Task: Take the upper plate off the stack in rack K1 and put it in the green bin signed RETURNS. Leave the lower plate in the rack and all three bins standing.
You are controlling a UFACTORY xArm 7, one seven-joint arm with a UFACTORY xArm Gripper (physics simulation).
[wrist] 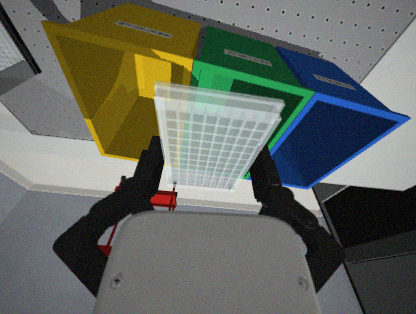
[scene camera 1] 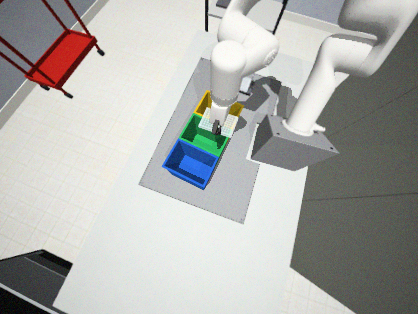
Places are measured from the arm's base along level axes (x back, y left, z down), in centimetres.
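Pixels of known places: gripper, between the fingertips: (wrist: 209, 150) (scene camera 1: 220, 122); arm's base, origin of its link: (scene camera 1: 296, 128).
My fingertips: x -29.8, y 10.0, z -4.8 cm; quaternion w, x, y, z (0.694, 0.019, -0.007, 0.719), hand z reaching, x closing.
Note:
For each thing: its top centre in the pictures, then the offset to it from my fingertips. "spot": a spot on its surface instead. Level surfaces: height alone.
- clear gridded plate, centre of its top: (wrist: 207, 165) (scene camera 1: 218, 120) dz -1.2, dx -0.8, dy -0.1 cm
- yellow bin, centre of its top: (wrist: 133, 121) (scene camera 1: 219, 108) dz +6.7, dx -2.8, dy -10.0 cm
- green bin, centre of its top: (wrist: 229, 140) (scene camera 1: 205, 133) dz +6.7, dx -4.7, dy +3.0 cm
- blue bin, centre of its top: (wrist: 310, 156) (scene camera 1: 190, 161) dz +6.7, dx -6.6, dy +15.9 cm
- Rack K1, a spot on its surface: (scene camera 1: 246, 91) spot: dz +22.7, dx +7.0, dy -36.8 cm
- pale plate, centre of its top: (scene camera 1: 239, 80) dz +21.3, dx +1.1, dy -41.5 cm
- grey perforated mat, height of its surface: dz +24.6 cm
- white table, height of its surface: dz +26.0 cm
My gripper (scene camera 1: 217, 128) (wrist: 209, 150) is shut on a clear gridded plate (scene camera 1: 228, 123) (wrist: 215, 140), gripping its two sides. The plate is above the bins, overlapping the yellow bin (scene camera 1: 204, 104) (wrist: 90, 75) and the green bin (scene camera 1: 200, 140) (wrist: 245, 67) in both views. The blue bin (scene camera 1: 192, 162) (wrist: 340, 130) stands beside the green one. All three bins are upright in a row. Their front labels cannot be read. Rack K1 (scene camera 1: 245, 93) is partly hidden behind the arm, with a pale plate (scene camera 1: 246, 85) in it.
The bins stand on a grey perforated mat (scene camera 1: 220, 200) on the white table (scene camera 1: 175, 250). The robot's grey base block (scene camera 1: 295, 150) is to the right. A red cart (scene camera 1: 65, 52) (wrist: 164, 198) stands on the floor beyond the table.

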